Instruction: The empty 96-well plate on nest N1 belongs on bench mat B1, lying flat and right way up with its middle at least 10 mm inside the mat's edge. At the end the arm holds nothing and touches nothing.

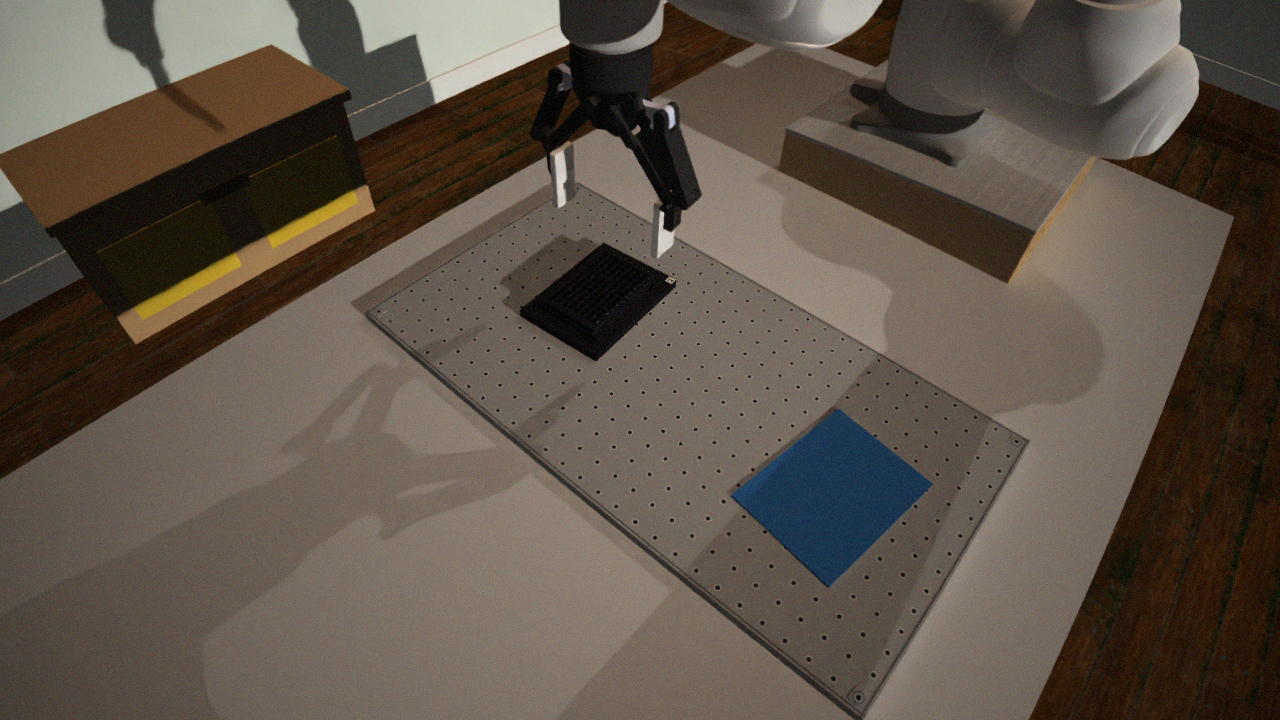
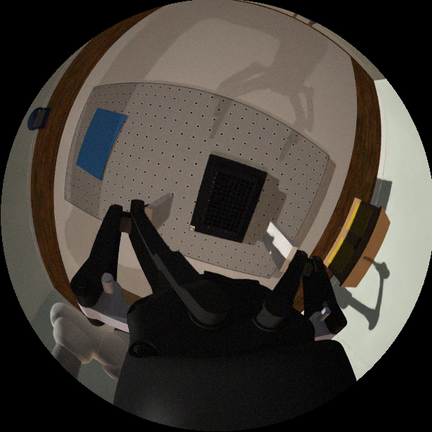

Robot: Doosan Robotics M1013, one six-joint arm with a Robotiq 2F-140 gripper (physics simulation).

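Seen in the pictures: gripper, between the fingertips: (image 1: 611, 224); arm's base, origin of its link: (image 1: 926, 124).
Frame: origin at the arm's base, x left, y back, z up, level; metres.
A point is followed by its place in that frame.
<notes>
The black 96-well plate (image 1: 601, 284) @(x -0.164, y -0.569, z -0.045 m) (image 2: 231, 196) lies flat, wells up, on its black nest N1 (image 1: 597, 347) @(x -0.106, y -0.640, z -0.059 m) (image 2: 201, 204), which bears a small pale tag at one corner. Where plate and nest meet is hard to tell in the dark. The blue bench mat B1 (image 1: 832, 497) @(x 0.201, y -0.630, z -0.069 m) (image 2: 101, 144) lies flat with no object on it. My gripper (image 1: 611, 231) @(x -0.143, y -0.572, z 0.059 m) (image 2: 220, 218) is open and empty. Its two pale fingertips stand wide apart above the board, near the plate's rear side and apart from it.
Plate nest and mat are on a grey perforated board (image 1: 689, 358) @(x -0.022, y -0.575, z -0.071 m) (image 2: 165, 125) on the pale table (image 1: 402, 608) @(x -0.042, y -0.979, z -0.084 m) (image 2: 220, 45). The arm's base block (image 1: 904, 205) @(x 0.049, y -0.160, z -0.043 m) stands behind the board. A brown cabinet (image 1: 196, 125) (image 2: 362, 240) stands beyond the table's left side.
</notes>
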